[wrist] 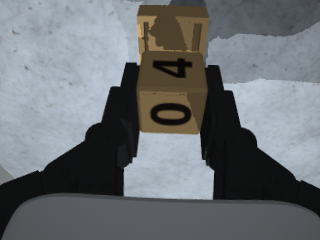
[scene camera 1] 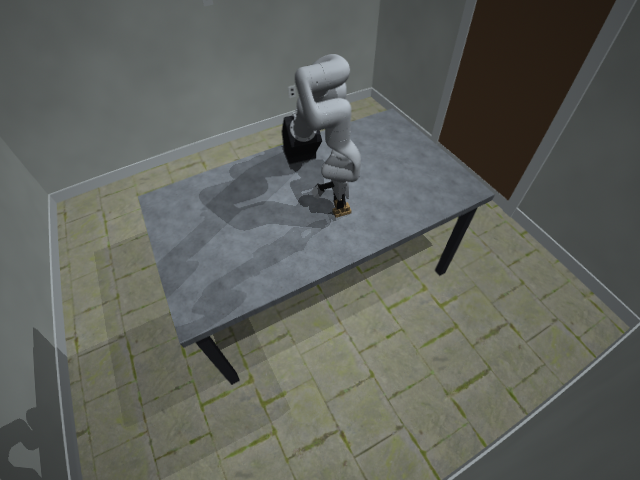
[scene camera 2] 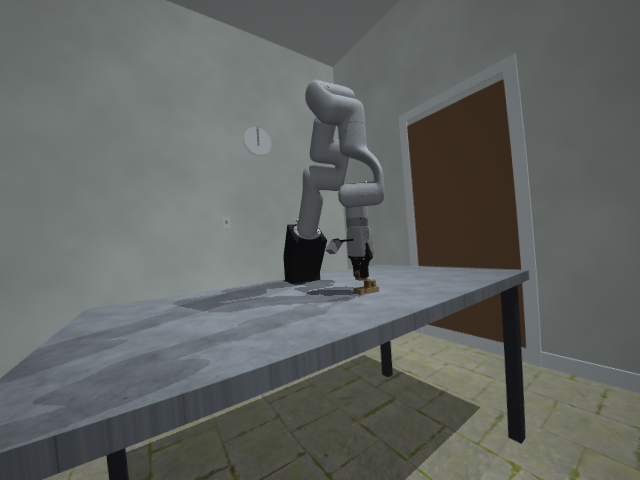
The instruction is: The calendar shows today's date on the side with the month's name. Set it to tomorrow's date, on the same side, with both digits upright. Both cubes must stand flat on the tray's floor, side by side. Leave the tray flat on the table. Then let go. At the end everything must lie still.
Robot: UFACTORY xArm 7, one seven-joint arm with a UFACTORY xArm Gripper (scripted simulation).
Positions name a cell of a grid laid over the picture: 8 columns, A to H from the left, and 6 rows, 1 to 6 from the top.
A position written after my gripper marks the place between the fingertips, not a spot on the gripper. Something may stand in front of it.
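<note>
Scene camera 2 shows my gripper (scene camera 2: E4). The wrist view shows a wooden calendar tray (wrist: E1), together with my gripper (wrist: E3).
</note>
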